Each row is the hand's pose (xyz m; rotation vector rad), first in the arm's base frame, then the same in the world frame.
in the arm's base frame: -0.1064 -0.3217 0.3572 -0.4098 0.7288 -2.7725
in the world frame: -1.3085 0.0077 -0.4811 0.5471 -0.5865 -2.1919
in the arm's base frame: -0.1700 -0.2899 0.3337 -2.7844 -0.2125 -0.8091
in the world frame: -1.3197 -0.0249 -0.5476 1.7822 1.2272 1.6455
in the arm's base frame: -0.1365 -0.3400 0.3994 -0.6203 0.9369 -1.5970
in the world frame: -1.3587 -0.0111 -0.4686 -0.4353 -0.5533 -1.4550
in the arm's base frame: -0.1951 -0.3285 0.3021 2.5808 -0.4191 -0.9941
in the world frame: -1.3012 -0.0772 -0.5419 2.0637 -0.2273 0.5683
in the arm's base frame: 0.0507 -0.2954 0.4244 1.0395 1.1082 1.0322
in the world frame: -1.2957 0.1570 -0.3950 -0.4029 0.8075 1.1670
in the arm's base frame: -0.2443 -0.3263 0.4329 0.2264 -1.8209 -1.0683
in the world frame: -1.4396 -0.0674 -0.5253 0.7996 -2.6458 0.2368
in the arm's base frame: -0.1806 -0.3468 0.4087 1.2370 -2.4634 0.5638
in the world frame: -1.3871 -0.0434 -0.4837 -1.1550 1.6343 -1.9908
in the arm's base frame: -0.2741 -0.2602 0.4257 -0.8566 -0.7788 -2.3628
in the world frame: -1.4515 -0.0492 -0.5948 0.3651 -2.0534 -1.8684
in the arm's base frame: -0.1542 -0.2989 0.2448 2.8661 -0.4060 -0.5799
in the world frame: -1.2334 -0.0487 -0.5625 2.1317 0.0480 0.9009
